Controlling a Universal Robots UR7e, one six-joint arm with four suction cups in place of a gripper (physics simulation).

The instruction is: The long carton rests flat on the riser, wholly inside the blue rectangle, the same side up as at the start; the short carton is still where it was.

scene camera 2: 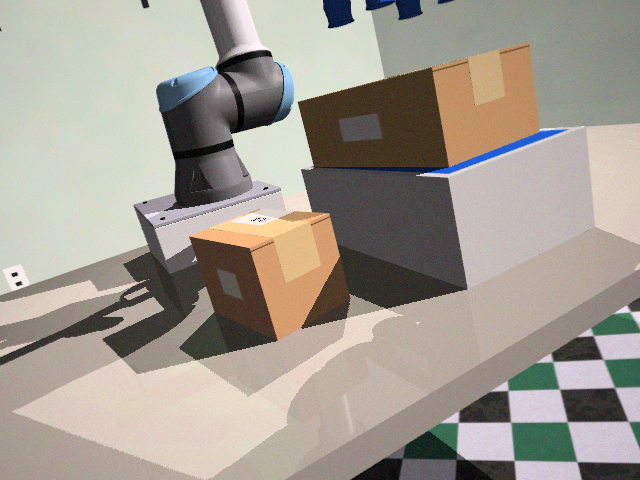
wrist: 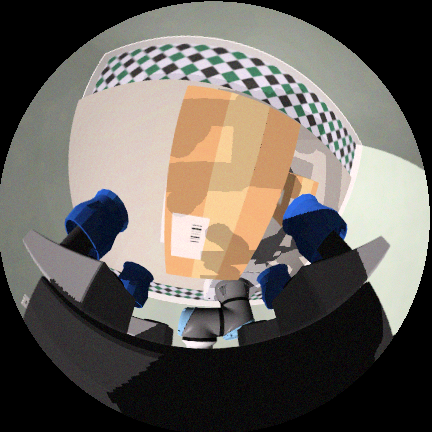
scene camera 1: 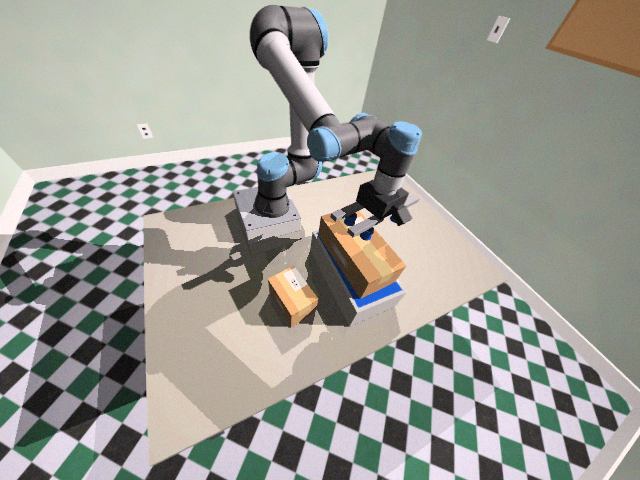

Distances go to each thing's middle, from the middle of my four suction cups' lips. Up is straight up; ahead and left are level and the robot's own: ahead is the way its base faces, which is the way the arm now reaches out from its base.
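My suction cup is 20 mm to the left of the long carton (scene camera 2: 440, 116) and 140 mm above it. The short carton (scene camera 2: 274, 271), counted from my suction cup, is 280 mm to the right, 30 mm behind and 260 mm below.
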